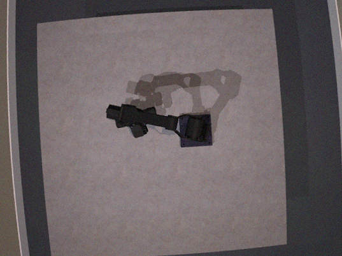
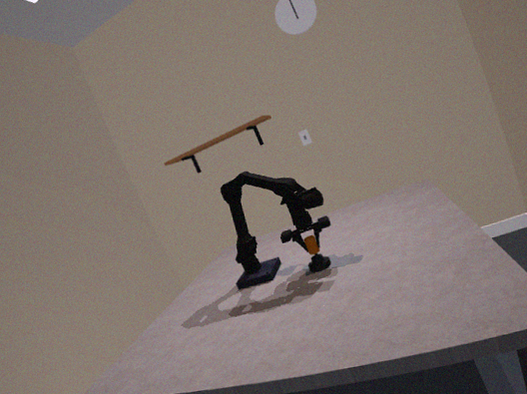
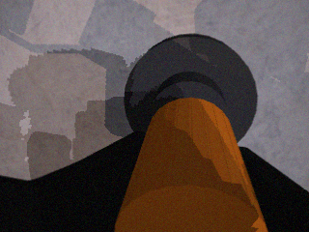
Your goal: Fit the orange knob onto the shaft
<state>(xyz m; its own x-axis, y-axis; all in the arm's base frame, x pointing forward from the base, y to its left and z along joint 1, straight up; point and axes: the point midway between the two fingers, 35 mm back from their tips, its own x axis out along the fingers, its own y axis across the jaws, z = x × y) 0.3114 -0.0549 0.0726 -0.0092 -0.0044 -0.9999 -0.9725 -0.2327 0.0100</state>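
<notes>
Now: the orange knob 20 mm above my gripper tip. Round my gripper tip: round dark pedestal: 40 mm below.
</notes>
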